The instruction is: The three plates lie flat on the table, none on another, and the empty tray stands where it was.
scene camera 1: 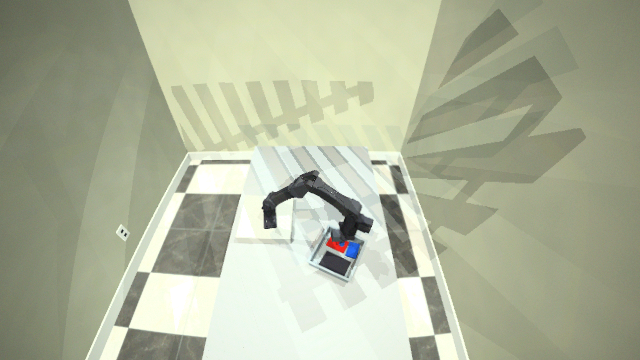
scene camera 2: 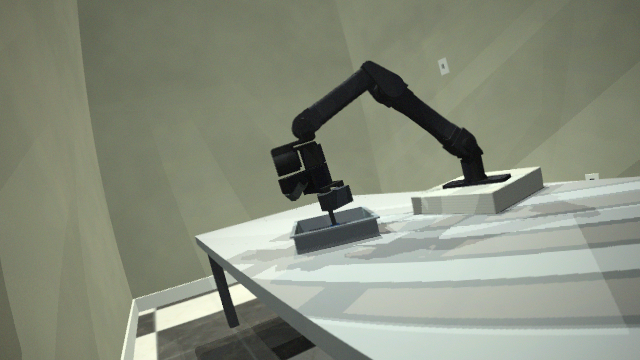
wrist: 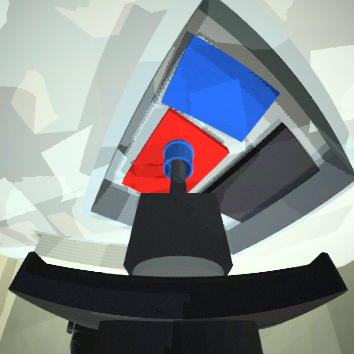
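Where they show: hand, tool point: (scene camera 1: 341, 245) (scene camera 2: 338, 237) (wrist: 177, 148); arm's base, link origin: (scene camera 1: 269, 213) (scene camera 2: 475, 183).
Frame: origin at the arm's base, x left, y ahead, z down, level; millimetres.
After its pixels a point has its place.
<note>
A grey tray (scene camera 1: 328, 271) @[x -379, y 261, z 7 mm] (scene camera 2: 335, 237) @[x -189, y 400, z 34 mm] (wrist: 305, 95) @[x -323, y 423, z 16 mm] stands on the white table (scene camera 1: 277, 308) @[x -503, y 5, z 57 mm] (scene camera 2: 447, 277) @[x 179, y 495, z 56 mm], near its right edge in the top-down view. Three flat plates lie side by side in it, none on another: a red plate (scene camera 1: 331, 244) @[x -222, y 307, z 36 mm] (wrist: 147, 165) @[x -197, y 347, z 38 mm], a blue plate (scene camera 1: 352, 251) @[x -277, y 408, z 44 mm] (wrist: 218, 88) @[x -264, y 418, z 44 mm] and a larger dark grey plate (scene camera 1: 334, 262) @[x -322, y 303, z 43 mm] (wrist: 263, 175) @[x -328, y 322, z 43 mm]. My suction cup (scene camera 1: 342, 243) (scene camera 2: 333, 223) (wrist: 178, 158) @[x -228, y 359, z 48 mm] is lowered into the tray and rests on the middle of the red plate. In the side view the tray's wall hides the plates.
The arm's base stands on a white slab (scene camera 1: 281, 223) @[x -74, y 60, z 3 mm] (scene camera 2: 483, 196) @[x 83, y 139, z 12 mm] on the table, left of the tray in the top-down view. The table's edges drop to a checkered floor (scene camera 1: 196, 223).
</note>
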